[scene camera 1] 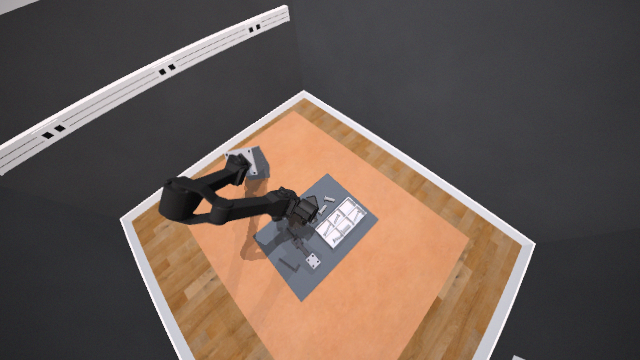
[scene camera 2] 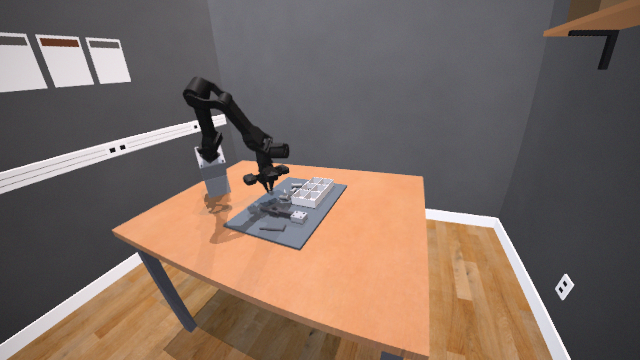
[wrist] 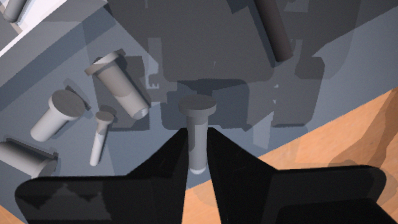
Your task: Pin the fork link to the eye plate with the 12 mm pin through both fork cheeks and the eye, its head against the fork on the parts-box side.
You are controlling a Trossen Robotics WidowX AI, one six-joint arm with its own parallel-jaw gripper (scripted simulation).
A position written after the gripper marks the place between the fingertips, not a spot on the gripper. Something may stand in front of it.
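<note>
White parts box [scene camera 1: 348,209], also [scene camera 2: 304,197]. Grey mat [scene camera 1: 275,242], also [wrist: 337,66]. Gripper [scene camera 2: 269,192], also [wrist: 197,134].
</note>
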